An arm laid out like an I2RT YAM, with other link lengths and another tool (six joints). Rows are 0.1 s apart.
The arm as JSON. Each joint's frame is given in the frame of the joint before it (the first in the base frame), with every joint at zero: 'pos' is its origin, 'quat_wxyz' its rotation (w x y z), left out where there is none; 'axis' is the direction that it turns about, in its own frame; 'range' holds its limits. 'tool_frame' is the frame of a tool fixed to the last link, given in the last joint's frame.
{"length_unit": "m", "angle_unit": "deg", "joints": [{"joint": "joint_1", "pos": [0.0, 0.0, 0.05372], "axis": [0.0, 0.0, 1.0], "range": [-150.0, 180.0]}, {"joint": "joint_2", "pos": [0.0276, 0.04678, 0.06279], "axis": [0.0, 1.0, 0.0], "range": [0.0, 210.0]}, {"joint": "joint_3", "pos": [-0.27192, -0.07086, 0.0], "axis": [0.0, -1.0, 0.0], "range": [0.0, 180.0]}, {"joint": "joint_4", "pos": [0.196, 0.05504, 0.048], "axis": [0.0, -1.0, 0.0], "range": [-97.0, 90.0]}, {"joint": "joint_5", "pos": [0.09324, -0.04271, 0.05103], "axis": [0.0, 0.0, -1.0], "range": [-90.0, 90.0]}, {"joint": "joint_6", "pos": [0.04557, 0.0, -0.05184], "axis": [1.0, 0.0, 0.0], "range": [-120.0, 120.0]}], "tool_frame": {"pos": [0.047, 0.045, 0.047], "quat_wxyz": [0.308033, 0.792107, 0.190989, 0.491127]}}
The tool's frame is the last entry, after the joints.
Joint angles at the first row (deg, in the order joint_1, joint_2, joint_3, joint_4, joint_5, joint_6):
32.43, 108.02, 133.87, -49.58, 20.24, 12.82
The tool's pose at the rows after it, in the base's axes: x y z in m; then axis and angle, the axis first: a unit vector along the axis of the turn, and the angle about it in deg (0 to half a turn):
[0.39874 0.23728 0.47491 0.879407 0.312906 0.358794 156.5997]
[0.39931 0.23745 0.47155 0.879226 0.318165 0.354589 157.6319]
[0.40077 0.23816 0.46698 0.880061 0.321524 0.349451 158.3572]
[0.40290 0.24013 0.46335 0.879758 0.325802 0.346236 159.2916]
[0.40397 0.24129 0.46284 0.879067 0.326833 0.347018 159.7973]
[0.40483 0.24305 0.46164 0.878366 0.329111 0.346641 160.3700]
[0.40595 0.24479 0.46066 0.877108 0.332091 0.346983 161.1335]
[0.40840 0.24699 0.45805 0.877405 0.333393 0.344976 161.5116]
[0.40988 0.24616 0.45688 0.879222 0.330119 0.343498 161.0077]
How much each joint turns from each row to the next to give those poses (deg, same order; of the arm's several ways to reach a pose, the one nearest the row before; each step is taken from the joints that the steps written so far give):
-0.30, -0.35, -0.78, -0.06, -0.95, 0.37
-0.25, -0.13, -0.83, 0.14, -1.33, 0.43
-0.15, 0.00, -0.93, 0.28, -0.84, 0.43
-0.11, 0.38, -0.30, 0.25, -1.07, 0.41
-0.02, 0.23, 0.01, 0.32, -0.48, 0.22
0.04, 0.26, -0.01, 0.20, -0.56, 0.25
-0.04, 0.30, 0.01, 0.31, -0.83, 0.25
0.04, 0.61, 0.26, 0.09, -0.32, 0.27
-0.06, 0.13, 0.01, -0.03, 0.61, -0.04

